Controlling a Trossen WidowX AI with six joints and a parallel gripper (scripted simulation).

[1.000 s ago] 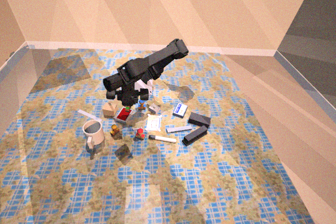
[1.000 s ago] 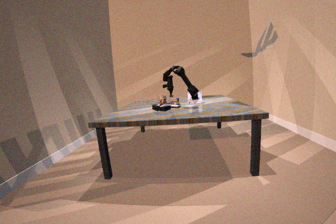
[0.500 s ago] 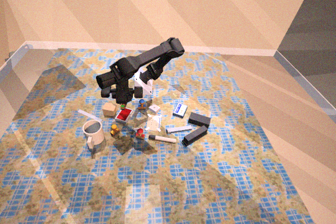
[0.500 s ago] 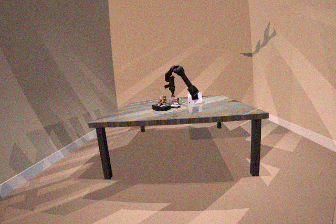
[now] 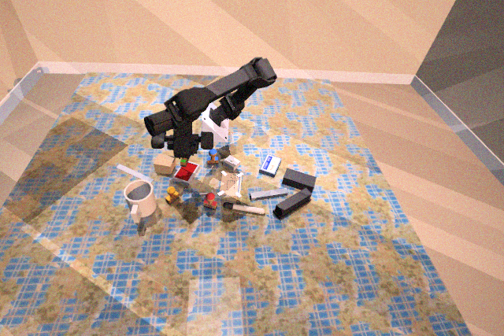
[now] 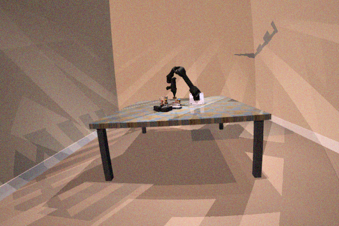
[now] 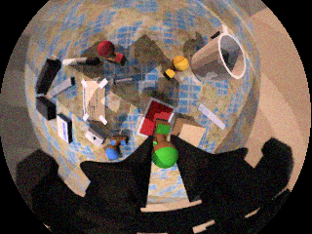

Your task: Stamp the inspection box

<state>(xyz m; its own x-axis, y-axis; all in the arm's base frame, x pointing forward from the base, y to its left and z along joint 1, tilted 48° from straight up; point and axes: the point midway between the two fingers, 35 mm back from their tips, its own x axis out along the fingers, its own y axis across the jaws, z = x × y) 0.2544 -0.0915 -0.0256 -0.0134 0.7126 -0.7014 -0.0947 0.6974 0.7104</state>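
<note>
Right now my gripper tip is 8 cm above the red ink pad. The rest, counted from my gripper tip: yellow-knobbed stamp 11 cm ahead, 3 cm to the right, 7 cm below; green-knobbed stamp right at my gripper tip; wooden block 2 cm behind, 7 cm to the right, 6 cm below.
</note>
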